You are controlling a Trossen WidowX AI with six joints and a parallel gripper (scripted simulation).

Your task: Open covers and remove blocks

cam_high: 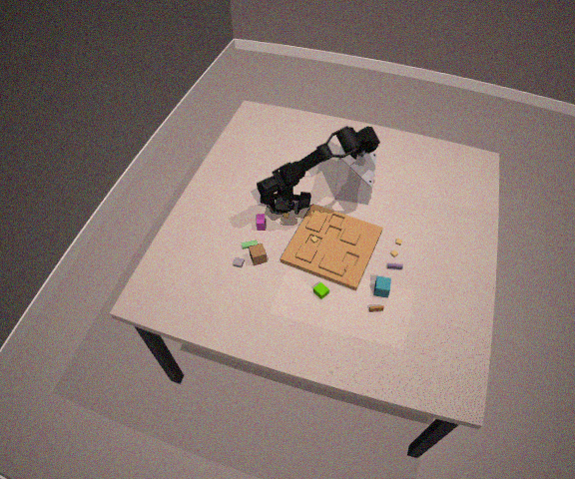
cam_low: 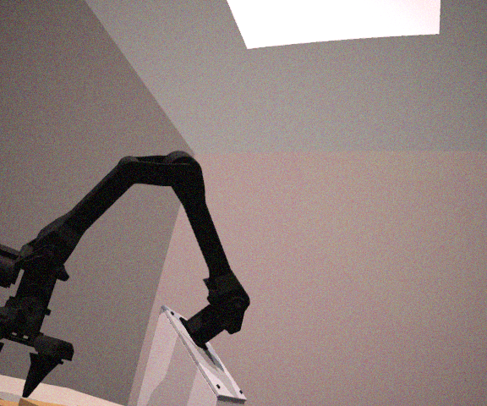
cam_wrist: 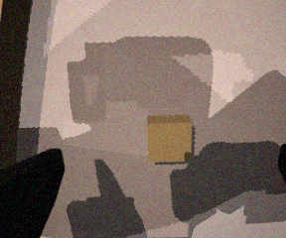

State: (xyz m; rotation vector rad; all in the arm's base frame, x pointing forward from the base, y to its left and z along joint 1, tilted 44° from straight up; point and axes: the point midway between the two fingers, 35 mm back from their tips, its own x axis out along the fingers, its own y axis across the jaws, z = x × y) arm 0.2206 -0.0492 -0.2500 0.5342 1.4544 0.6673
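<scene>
Right now my gripper tip is 19 cm to the right of the tan puzzle board, 11 cm short of it and 1 cm above it. Round my gripper tip: magenta block 8 cm to the right, 7 cm ahead, 1 cm below; then brown cube 22 cm ahead, 5 cm to the right; then flat green piece 17 cm ahead, 10 cm to the right, 2 cm below.
</scene>
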